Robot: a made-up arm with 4 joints.
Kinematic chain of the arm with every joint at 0, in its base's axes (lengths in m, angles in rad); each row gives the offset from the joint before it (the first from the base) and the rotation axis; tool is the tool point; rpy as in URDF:
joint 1: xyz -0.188 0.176 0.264 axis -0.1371 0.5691 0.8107
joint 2: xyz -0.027 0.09 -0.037 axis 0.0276 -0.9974 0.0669
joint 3: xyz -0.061 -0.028 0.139 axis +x
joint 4: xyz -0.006 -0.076 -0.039 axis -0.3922 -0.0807 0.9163
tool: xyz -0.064 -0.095 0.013 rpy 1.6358 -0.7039 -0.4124
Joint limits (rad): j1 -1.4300..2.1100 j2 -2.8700..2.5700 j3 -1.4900..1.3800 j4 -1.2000..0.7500
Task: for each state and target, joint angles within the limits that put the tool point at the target. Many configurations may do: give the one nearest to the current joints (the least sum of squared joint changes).
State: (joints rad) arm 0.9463 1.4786 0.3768 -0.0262
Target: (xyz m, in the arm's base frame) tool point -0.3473 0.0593 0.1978
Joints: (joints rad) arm 0.6382 0.7397 0.7113 -0.4922
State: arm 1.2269 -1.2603 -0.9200 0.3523
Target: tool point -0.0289 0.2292 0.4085
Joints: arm 1.1574 -0.9249 -0.5446 -0.3550
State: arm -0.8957 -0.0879 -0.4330 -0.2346
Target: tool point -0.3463 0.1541 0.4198
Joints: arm -0.6795 -0.6540 -0.4976 -0.4792
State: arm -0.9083 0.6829 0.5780 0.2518
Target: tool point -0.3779 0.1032 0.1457
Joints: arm -0.3364 1.0705 -0.0594 0.1307
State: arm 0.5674 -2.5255 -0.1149 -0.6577
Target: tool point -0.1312 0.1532 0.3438
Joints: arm 0.2433 -2.1262 0.7516 0.0557
